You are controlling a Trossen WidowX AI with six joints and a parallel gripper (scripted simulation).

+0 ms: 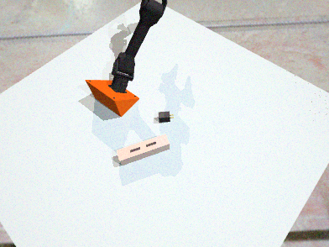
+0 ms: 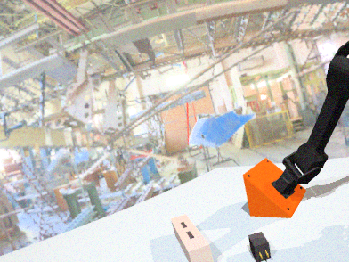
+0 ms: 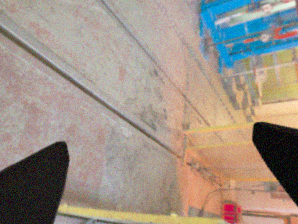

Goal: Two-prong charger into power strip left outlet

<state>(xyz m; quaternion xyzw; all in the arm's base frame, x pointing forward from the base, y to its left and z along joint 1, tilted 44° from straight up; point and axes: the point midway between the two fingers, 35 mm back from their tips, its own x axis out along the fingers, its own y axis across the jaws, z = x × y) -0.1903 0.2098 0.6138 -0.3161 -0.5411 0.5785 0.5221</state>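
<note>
Now: the two-prong charger 530 mm to the right of my gripper tip, 480 mm ahead of it and 280 mm below it.
</note>
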